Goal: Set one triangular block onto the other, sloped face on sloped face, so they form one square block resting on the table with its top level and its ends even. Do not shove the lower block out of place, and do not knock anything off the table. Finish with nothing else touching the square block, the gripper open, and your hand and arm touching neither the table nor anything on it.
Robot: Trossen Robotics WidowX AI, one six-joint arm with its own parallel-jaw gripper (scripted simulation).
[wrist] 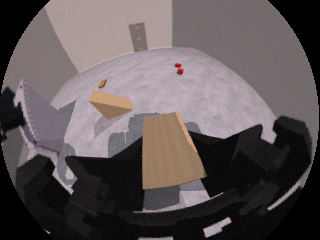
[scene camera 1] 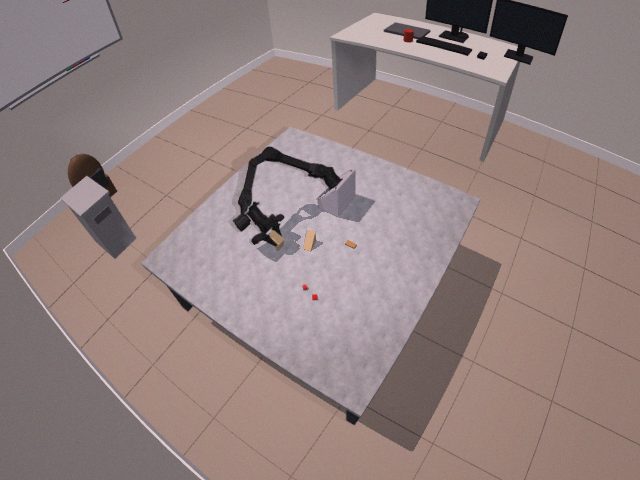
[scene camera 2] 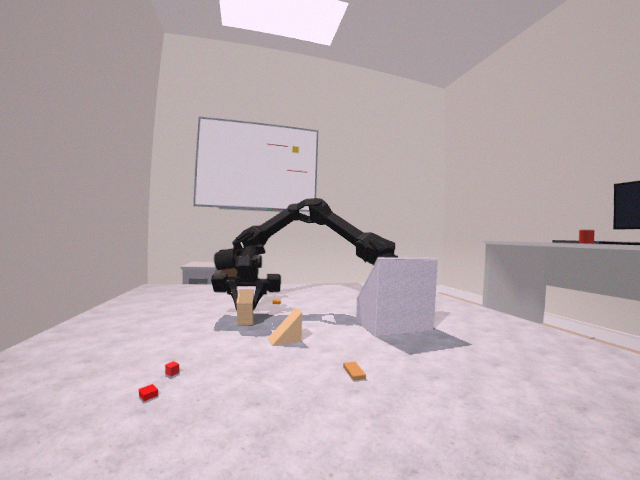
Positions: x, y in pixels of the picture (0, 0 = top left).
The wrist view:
gripper: 163, 135
triangular block: 170, 158, held by the gripper
triangular block: 111, 106
